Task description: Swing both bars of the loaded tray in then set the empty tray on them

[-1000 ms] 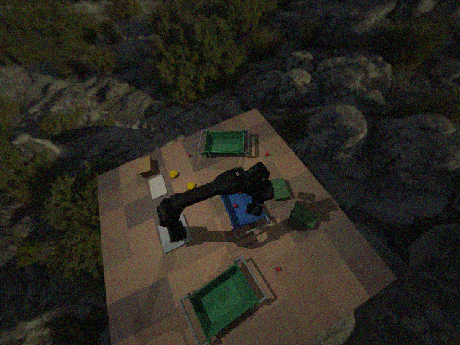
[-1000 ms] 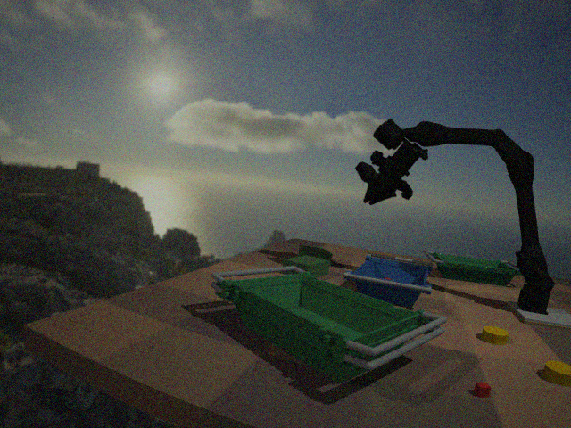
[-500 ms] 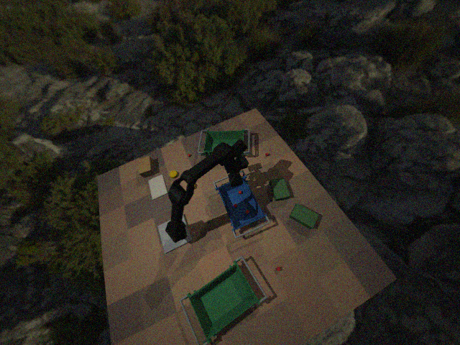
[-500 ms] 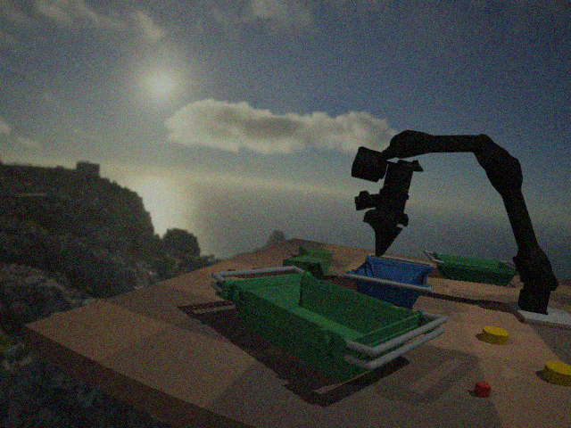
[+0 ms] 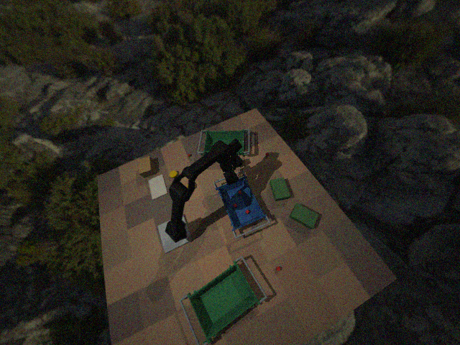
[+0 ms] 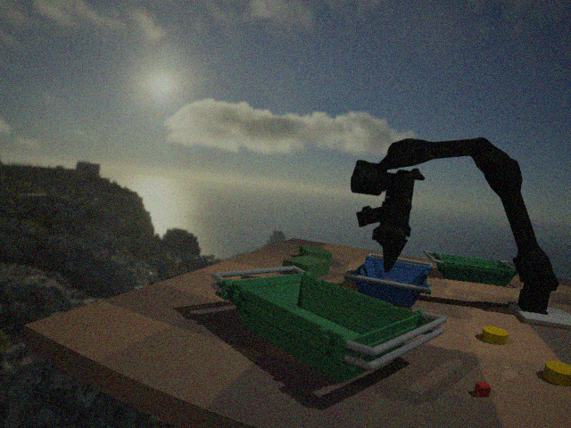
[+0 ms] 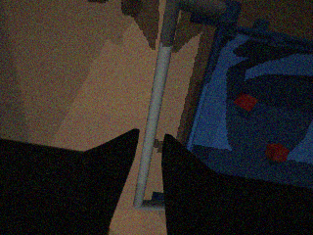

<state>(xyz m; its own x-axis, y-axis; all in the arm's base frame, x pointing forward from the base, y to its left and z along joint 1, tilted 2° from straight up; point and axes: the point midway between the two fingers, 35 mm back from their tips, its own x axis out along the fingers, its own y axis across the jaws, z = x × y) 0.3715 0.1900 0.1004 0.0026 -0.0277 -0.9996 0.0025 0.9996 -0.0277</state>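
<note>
Now: gripper tip 10 cm to the left of the red block, 7 cm above it and 3 cm short of it. Also, from my gripper tip: white plate 45 cm behind, 16 cm to the left, 8 cm below; then green tray 54 cm to the right, 25 cm behind, 4 cm below; then tan box 48 cm behind, 32 cm to the left, 6 cm below.
</note>
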